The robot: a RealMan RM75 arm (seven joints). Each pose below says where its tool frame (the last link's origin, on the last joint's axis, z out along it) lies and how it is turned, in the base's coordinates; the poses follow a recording.
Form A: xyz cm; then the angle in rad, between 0 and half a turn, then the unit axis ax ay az.
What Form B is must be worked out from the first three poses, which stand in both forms.
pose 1, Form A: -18.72, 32.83, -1.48, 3.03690, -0.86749, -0.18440, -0.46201
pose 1, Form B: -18.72, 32.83, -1.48, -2.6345, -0.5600, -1.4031
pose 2, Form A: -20.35, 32.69, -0.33, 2.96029, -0.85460, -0.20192, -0.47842
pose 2, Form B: -20.35, 32.69, -0.33, -2.5299, -0.5977, -1.4163
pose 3, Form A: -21.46, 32.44, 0.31, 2.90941, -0.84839, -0.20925, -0.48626
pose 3, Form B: -21.46, 32.44, 0.31, -2.4683, -0.6088, -1.4147
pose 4, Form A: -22.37, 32.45, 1.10, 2.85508, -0.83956, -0.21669, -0.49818
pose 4, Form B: -22.37, 32.45, 1.10, -2.3970, -0.6187, -1.4223
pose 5, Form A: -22.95, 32.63, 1.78, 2.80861, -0.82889, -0.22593, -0.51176
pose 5, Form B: -22.95, 32.63, 1.78, -2.3280, -0.6345, -1.4373
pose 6, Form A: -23.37, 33.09, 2.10, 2.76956, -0.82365, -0.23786, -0.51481
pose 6, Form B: -23.37, 33.09, 2.10, -2.2811, -0.6588, -1.4258
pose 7, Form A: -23.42, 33.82, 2.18, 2.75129, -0.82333, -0.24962, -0.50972
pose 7, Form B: -23.42, 33.82, 2.18, -2.2652, -0.6868, -1.4024
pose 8, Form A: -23.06, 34.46, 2.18, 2.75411, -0.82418, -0.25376, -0.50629
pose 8, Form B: -23.06, 34.46, 2.18, -2.2699, -0.6989, -1.3944
